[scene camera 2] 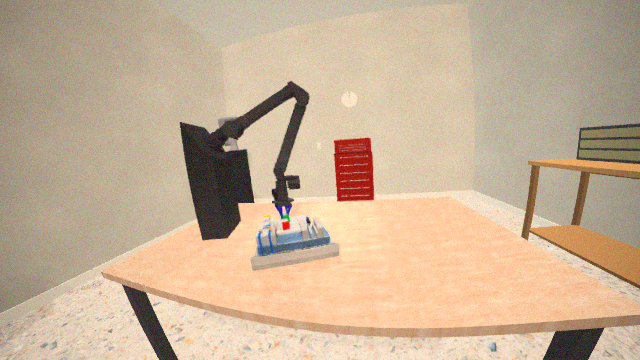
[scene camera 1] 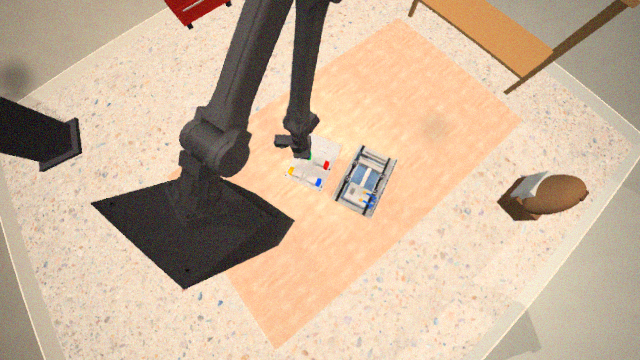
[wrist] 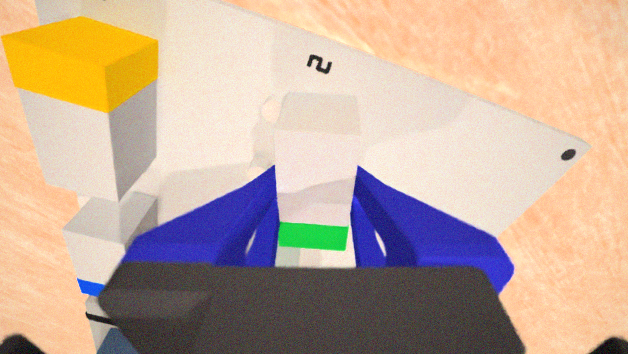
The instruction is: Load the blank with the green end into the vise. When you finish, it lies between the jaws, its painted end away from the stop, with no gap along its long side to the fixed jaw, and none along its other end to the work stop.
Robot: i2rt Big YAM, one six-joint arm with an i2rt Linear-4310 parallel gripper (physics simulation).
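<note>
The blank with the green end [wrist: 314, 185] [scene camera 2: 286, 218] is a pale block with a green band at one end. In the wrist view it stands between the two blue fingers of my gripper [wrist: 316, 200] [scene camera 2: 284, 215], which touch both its long sides. My gripper is shut on it, low over the white tray [wrist: 430, 165] [scene camera 1: 327, 146]. In scene camera 1 the arm hides most of the blank. The vise [scene camera 1: 364, 177] [scene camera 2: 295, 247], grey and blue with pale jaws, is beside the tray. In scene camera 2 it is in front of the gripper and hides part of the tray.
Blanks with a yellow end [wrist: 80, 60] [scene camera 1: 291, 171], a blue end [scene camera 1: 318, 182] [wrist: 95, 250] and a red end [scene camera 1: 326, 164] [scene camera 2: 286, 225] are near the gripped blank. The yellow-ended one is close to the left finger in the wrist view. The arm's black base [scene camera 1: 200, 225] is left of the tray.
</note>
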